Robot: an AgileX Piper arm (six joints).
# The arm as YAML. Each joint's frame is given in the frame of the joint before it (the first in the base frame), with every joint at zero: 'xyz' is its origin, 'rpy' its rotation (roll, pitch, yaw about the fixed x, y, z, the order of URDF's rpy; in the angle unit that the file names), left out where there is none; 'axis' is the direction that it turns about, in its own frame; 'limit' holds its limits. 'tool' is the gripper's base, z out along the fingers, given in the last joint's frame.
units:
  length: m
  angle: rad
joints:
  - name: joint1
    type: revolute
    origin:
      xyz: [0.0, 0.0, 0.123]
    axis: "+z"
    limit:
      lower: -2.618
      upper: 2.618
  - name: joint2
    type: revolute
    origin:
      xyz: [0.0, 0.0, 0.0]
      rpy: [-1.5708, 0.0, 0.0]
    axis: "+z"
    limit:
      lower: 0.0
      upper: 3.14
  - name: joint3
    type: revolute
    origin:
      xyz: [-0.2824, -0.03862, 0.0]
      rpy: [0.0, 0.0, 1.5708]
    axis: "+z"
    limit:
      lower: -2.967
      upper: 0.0
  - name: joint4
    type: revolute
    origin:
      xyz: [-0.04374, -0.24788, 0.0]
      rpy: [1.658, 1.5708, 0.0]
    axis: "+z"
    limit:
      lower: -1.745
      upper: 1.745
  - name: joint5
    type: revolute
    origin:
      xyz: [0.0, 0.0, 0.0]
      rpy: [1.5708, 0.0, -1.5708]
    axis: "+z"
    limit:
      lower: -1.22
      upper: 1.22
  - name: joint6
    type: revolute
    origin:
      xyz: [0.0, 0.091, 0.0]
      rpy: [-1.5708, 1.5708, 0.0]
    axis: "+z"
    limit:
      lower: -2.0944
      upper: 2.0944
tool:
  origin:
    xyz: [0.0, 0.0, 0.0]
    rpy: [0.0, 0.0, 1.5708]
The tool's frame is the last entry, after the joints.
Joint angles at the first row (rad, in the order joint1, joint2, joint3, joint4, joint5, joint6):
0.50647, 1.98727, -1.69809, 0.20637, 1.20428, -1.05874
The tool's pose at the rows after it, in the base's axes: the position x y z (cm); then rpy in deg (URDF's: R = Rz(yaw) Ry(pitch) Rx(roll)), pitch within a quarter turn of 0, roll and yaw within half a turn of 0:
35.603 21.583 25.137 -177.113 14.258 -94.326
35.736 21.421 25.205 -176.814 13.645 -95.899
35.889 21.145 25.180 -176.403 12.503 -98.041
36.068 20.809 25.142 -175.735 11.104 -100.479
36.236 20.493 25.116 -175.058 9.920 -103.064
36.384 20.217 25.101 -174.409 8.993 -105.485
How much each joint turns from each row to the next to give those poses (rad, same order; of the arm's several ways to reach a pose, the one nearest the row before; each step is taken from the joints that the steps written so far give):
-0.00038, -0.00002, -0.01029, -0.01467, -0.00001, 0.02267
-0.00141, 0.00001, -0.00357, -0.01766, 0.00000, 0.03162
-0.00181, 0.00000, -0.00049, -0.02863, -0.00001, 0.04374
-0.00185, 0.00002, -0.00004, -0.03606, 0.00002, 0.05101
-0.00183, -0.00002, 0.00005, -0.03327, -0.00002, 0.05268
-0.00169, 0.00000, 0.00001, -0.02864, -0.00001, 0.04863

